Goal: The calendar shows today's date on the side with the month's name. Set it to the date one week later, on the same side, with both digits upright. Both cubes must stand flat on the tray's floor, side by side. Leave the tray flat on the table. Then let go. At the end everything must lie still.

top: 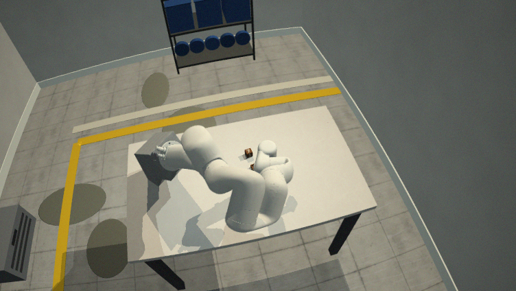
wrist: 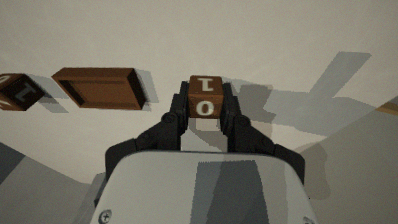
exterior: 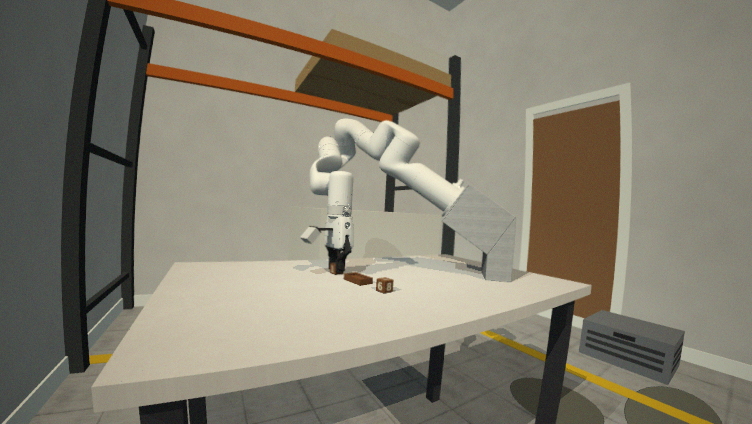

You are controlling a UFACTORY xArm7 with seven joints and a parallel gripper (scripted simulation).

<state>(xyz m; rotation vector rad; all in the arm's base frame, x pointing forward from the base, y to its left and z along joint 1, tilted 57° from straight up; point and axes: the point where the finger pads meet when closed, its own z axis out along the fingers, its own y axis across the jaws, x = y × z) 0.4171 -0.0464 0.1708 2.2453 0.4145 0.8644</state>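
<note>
Now: the brown wooden tray 1 cm behind my hand, 11 cm to the left of it and 2 cm below it.
</note>
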